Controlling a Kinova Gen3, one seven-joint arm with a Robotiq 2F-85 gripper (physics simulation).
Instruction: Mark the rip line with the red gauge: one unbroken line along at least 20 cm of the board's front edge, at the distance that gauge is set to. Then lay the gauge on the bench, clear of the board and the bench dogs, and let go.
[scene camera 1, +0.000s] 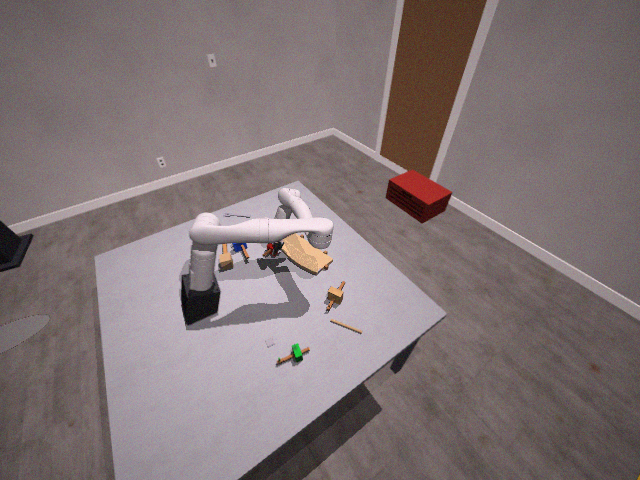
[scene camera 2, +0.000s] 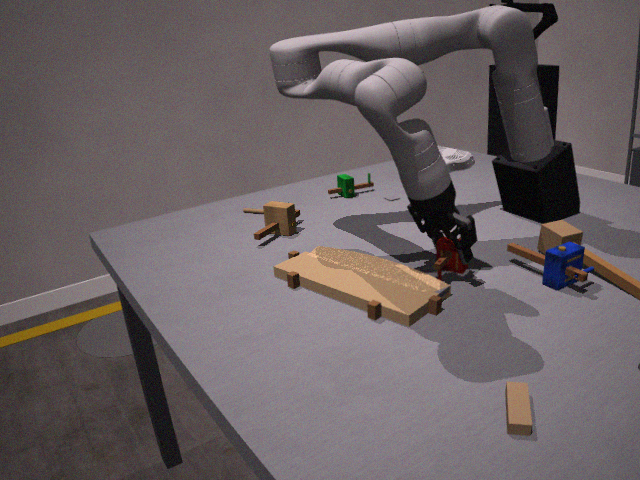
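Where they show: gripper, fingertip midpoint: (scene camera 1: 271, 250) (scene camera 2: 455, 255); arm's base, link origin: (scene camera 1: 201, 282) (scene camera 2: 531, 151).
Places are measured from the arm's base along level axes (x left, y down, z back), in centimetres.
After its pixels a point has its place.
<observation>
The red gauge (scene camera 1: 269, 247) {x 15.8, y 8.8, z -33.5 cm} (scene camera 2: 450, 256) {x 17.5, y 10.5, z -36.4 cm} is between the fingers of my gripper (scene camera 1: 277, 248) {x 15.9, y 11.5, z -34.0 cm} (scene camera 2: 454, 252) {x 15.9, y 11.5, z -34.0 cm}, which is shut on it. The gauge is upright, low beside the board's end nearest the blue gauge; its brown beam end points toward the board. I cannot tell if it touches the board or the bench. The pale wooden board (scene camera 1: 306, 253) {x 7.7, y 13.4, z -50.7 cm} (scene camera 2: 356, 281) {x 11.9, y 13.4, z -51.8 cm} lies flat, with a wavy grain patch on top. Small brown bench dogs (scene camera 2: 293, 280) {x 5.0, y 13.8, z -60.5 cm} (scene camera 2: 374, 310) {x 21.6, y 13.7, z -53.9 cm} (scene camera 2: 435, 304) {x 25.3, y 13.5, z -45.2 cm} stand around it. I cannot make out a marked line on the board.
A blue gauge (scene camera 1: 239, 246) {x 26.6, y 12.0, z -19.5 cm} (scene camera 2: 563, 265) {x 30.1, y 10.9, z -22.2 cm} and a wooden mallet-like piece (scene camera 1: 225, 260) {x 17.4, y 9.5, z -10.9 cm} (scene camera 2: 560, 236) {x 22.0, y 10.2, z -13.9 cm} stand near the gripper. A wooden gauge (scene camera 1: 334, 295) {x -23.9, y 9.5, z -51.2 cm} (scene camera 2: 279, 218) {x -20.9, y 11.4, z -53.2 cm}, a green gauge (scene camera 1: 297, 352) {x -40.2, y 10.1, z -27.2 cm} (scene camera 2: 345, 186) {x -36.9, y 12.1, z -28.6 cm}, a thin stick (scene camera 1: 346, 326) {x -37.0, y 14.5, z -50.5 cm} and a small wooden block (scene camera 2: 518, 407) {x 49.9, y 13.9, z -51.2 cm} are also on the bench.
</observation>
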